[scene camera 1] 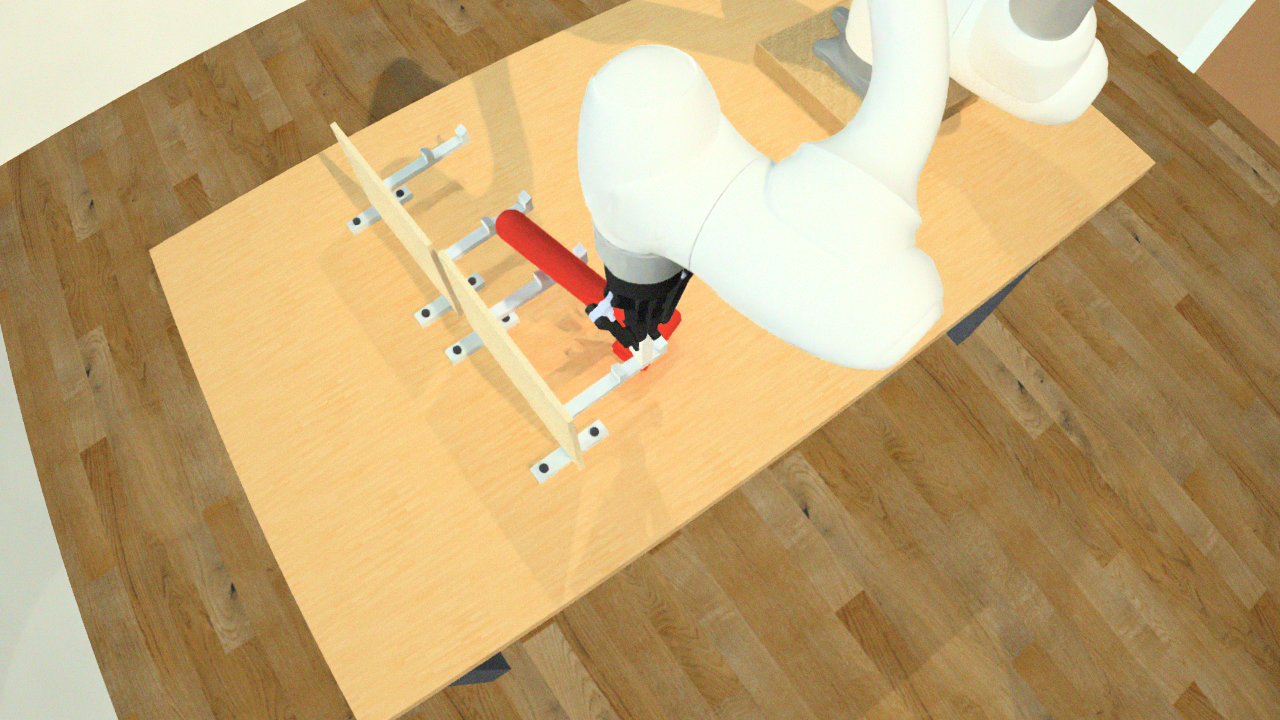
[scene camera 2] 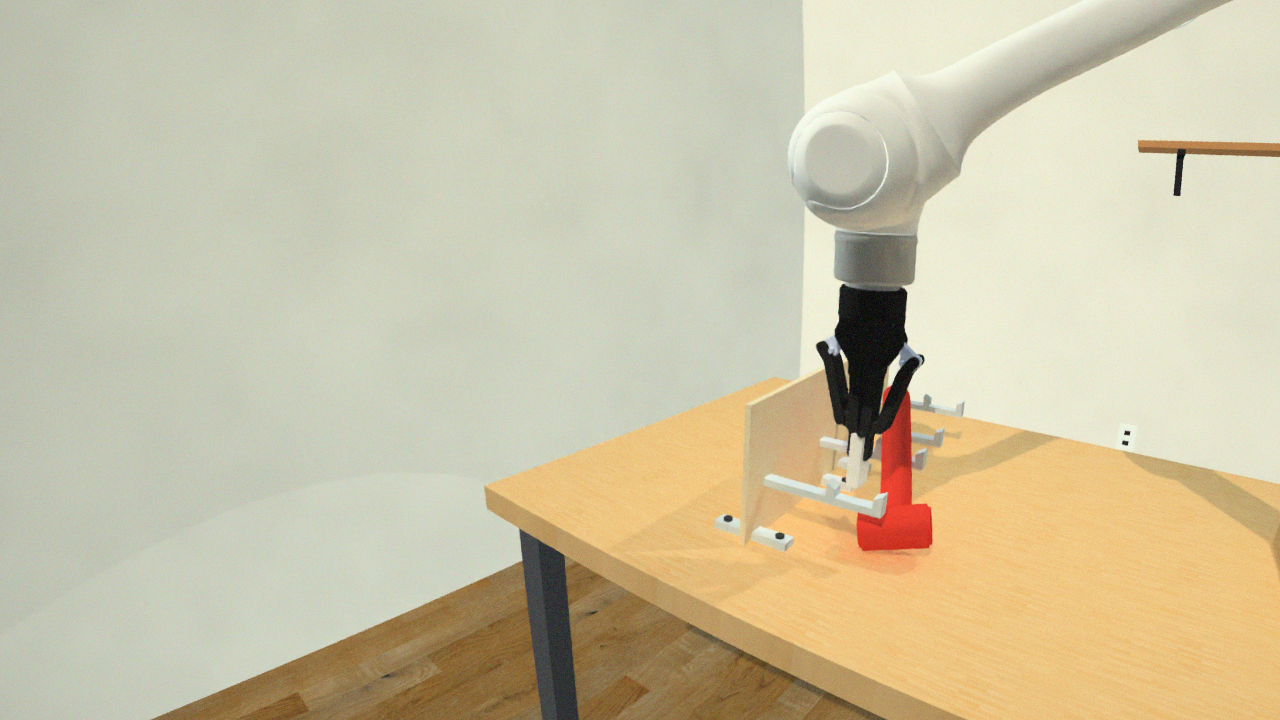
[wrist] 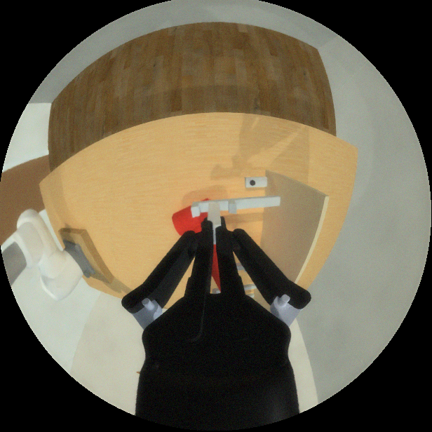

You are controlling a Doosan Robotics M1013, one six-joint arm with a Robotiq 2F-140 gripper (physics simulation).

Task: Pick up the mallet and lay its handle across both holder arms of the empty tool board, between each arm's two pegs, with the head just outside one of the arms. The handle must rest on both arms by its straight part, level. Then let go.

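Places are measured from the arm's base along level axes (x ahead, y left, z up), in centimetres.
Pixels of known places: gripper, fingertip midpoint: [scene camera 1: 640, 354] [scene camera 2: 856, 483].
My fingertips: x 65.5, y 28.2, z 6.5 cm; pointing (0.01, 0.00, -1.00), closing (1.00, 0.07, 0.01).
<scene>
Ahead of a thing's pixels: the offset from my fingertips to its top centre. "spot": to the spot under its first point. Level surfaces: height alone.
The red mallet lies tilted. Its head @(dx -3.9, dy -4.7, dz -3.1 cm) [scene camera 1: 669, 324] [scene camera 2: 895, 528] [wrist: 184, 220] is low beside the outer end of the near holder arm [scene camera 1: 595, 394] [scene camera 2: 801, 488] [wrist: 260, 202], seemingly at the table. Its handle @(spot: dx +3.1, dy -16.7, dz +3.3 cm) [scene camera 1: 550, 250] [scene camera 2: 897, 456] [wrist: 216, 265] slants upward past the second arm [scene camera 1: 514, 300]; its contact with the arms is unclear. Both arms belong to the near tool board [scene camera 1: 514, 353] [scene camera 2: 787, 438] [wrist: 295, 225]. My gripper [scene camera 1: 646, 353] [scene camera 2: 856, 479] [wrist: 213, 210] is shut and empty. Its tips are close to the near arm, between its two pegs, with the mallet beside them.
A second tool board [scene camera 1: 384, 192] with two pegged arms stands in line beyond the near one. Bolted feet @(spot: dx +12.9, dy +3.8, dz -8.1 cm) [scene camera 1: 568, 452] [scene camera 2: 753, 531] [wrist: 256, 182] lie under the boards. The table @(dz -10.6 cm) [scene camera 1: 358, 537] [scene camera 2: 1074, 573] [wrist: 130, 170] carries everything. The arm's wrist hangs over the mallet.
</scene>
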